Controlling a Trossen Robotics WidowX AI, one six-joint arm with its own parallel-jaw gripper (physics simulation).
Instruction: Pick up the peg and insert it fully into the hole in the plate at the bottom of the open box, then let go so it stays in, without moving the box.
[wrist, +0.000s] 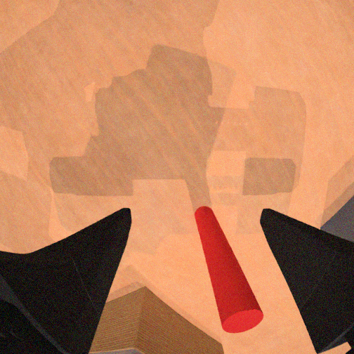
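Observation:
A red round peg (227, 275) stands upright on the table, its flat top end toward the camera at the lower middle of the wrist view and its shadow running up from its foot. My gripper (197, 215) is open, with one black finger to the left of the peg and the other to its right. The peg is between the two fingers' lines in the view, with a gap on each side, closer to the right finger. A part of a dark grey side, likely of the open box (344, 220), shows at the right edge. The plate and its hole do not show.
A brown block (165, 325) with fine lines on its sides shows at the bottom, right beside the left finger. The orange-tan table top (125, 25) carries broad shadows of the arm and gripper. A small pale edge shows at the bottom right.

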